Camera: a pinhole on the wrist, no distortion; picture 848 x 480 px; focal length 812.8 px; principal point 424.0 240.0 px. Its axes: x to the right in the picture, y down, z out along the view. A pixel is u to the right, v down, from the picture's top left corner.
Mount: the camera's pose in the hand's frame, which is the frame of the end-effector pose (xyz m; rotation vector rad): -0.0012 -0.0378 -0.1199 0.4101 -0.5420 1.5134
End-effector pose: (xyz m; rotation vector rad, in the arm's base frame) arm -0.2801 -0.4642 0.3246 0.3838 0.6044 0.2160
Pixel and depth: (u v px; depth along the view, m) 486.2 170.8 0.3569
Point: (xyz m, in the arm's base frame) -0.1495 -0.7181 0.3776
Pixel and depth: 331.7 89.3 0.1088
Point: -0.2837 -0.5509 0.2463
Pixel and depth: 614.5 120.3 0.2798
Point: -0.1667 -0.6335 0.3698
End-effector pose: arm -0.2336 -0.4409 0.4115 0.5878 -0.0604 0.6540
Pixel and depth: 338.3 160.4 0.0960
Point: -0.1794 -0.4802 0.3226
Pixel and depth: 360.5 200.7 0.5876
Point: 0.0365 -0.8932 0.4843
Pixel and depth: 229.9 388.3 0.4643
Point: -0.0750 -0.8585 0.3480
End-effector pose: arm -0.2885 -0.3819 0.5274 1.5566 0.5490 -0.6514
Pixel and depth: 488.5 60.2 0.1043
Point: -0.3391 -0.3464 0.4535
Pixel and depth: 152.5 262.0 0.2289
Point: -0.4662 -0.3839 0.3762
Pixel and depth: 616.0 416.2 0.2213
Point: -0.4270 -0.4559 0.4842
